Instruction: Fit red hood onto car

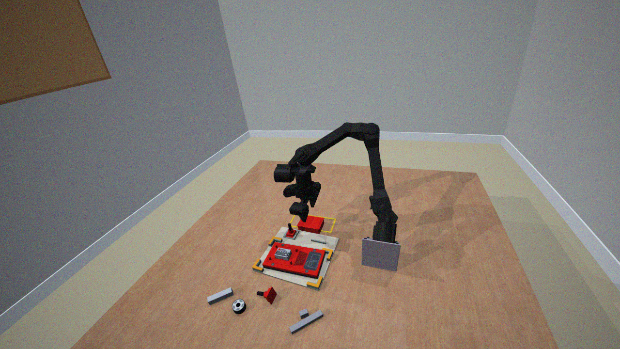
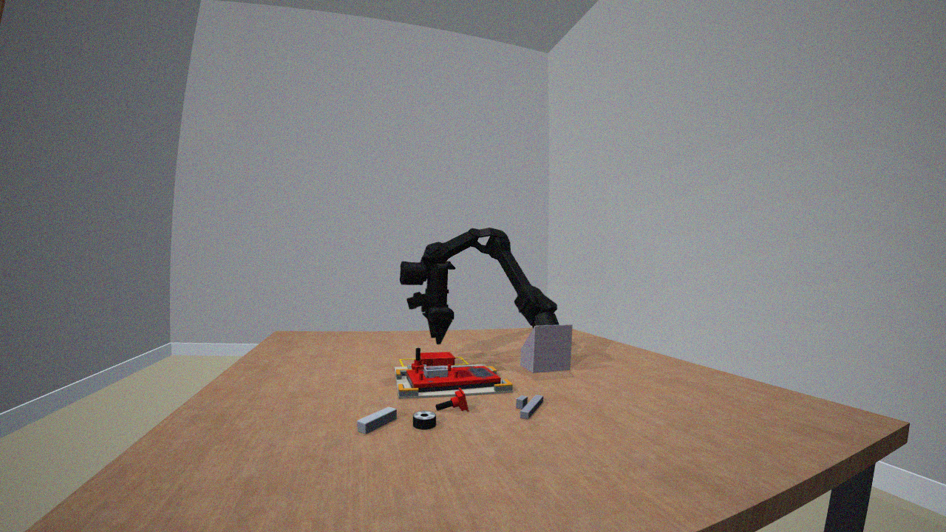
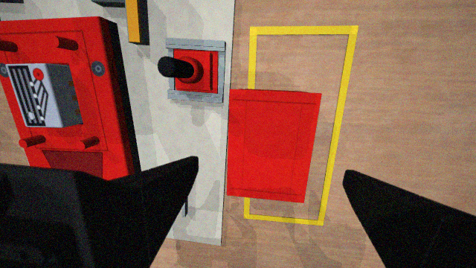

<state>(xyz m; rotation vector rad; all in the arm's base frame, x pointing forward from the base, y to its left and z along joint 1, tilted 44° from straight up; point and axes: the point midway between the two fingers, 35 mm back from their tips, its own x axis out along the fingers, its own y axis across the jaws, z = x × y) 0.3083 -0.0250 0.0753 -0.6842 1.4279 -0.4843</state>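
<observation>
Now: the red hood 50 mm below my gripper tip. Round my gripper tip: grey engine block 190 mm to the left, 40 mm below, 10 mm ahead; black wheel 400 mm to the left, 60 mm below, 50 mm ahead.
</observation>
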